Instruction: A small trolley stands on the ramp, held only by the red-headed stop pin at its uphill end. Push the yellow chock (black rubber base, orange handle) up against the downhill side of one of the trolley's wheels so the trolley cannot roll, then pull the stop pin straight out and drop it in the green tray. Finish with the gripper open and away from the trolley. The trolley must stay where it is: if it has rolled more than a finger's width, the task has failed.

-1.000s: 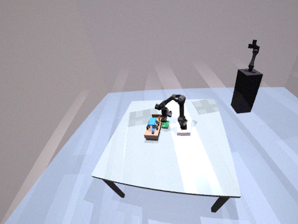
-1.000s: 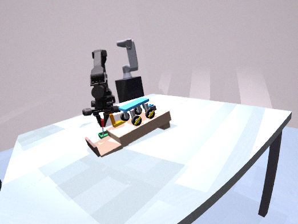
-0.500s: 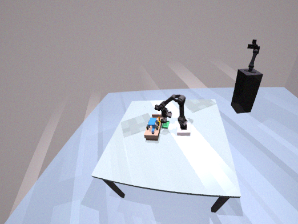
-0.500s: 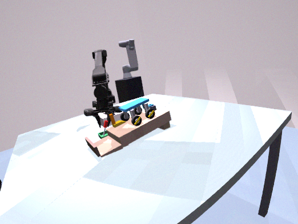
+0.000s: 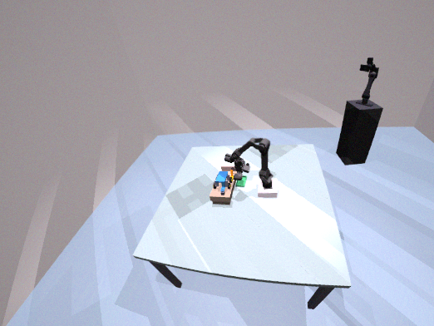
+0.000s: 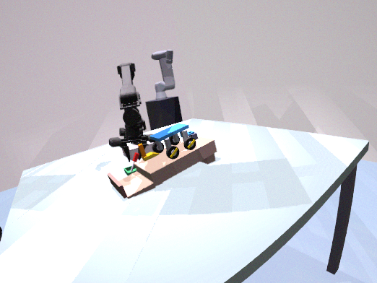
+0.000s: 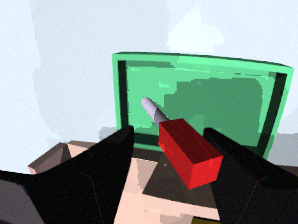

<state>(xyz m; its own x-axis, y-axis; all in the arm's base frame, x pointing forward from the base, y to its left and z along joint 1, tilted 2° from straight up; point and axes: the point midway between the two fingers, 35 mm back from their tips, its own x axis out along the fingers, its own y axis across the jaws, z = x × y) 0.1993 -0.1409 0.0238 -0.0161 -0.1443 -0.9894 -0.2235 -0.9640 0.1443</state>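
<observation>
Right now the green tray is 2 cm to the left of my gripper tip and 6 cm below it. Round my gripper tip: red-headed stop pin: right at my gripper tip; wooden ramp: 14 cm ahead, 11 cm to the left; yellow chock: 7 cm ahead, 3 cm to the left, 4 cm above.
</observation>
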